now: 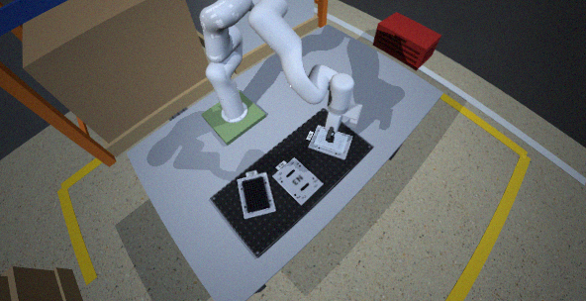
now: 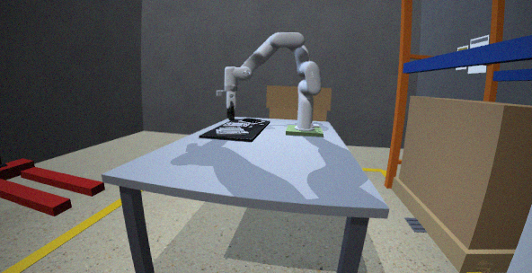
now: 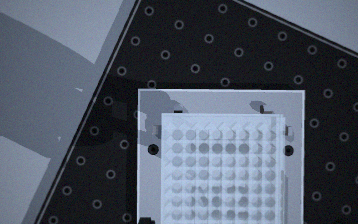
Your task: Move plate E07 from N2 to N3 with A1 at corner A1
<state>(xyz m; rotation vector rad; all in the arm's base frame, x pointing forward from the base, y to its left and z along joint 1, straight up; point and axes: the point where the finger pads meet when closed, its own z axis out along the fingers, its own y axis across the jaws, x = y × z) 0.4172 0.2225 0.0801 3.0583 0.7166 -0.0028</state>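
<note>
The white well plate is 7 cm below my hand. Also, from my hand: nest N2: 9 cm below; then black well plate: 39 cm to the right, 7 cm below, 2 cm behind; then nest N3: 22 cm to the right, 9 cm below, 4 cm ahead.
</note>
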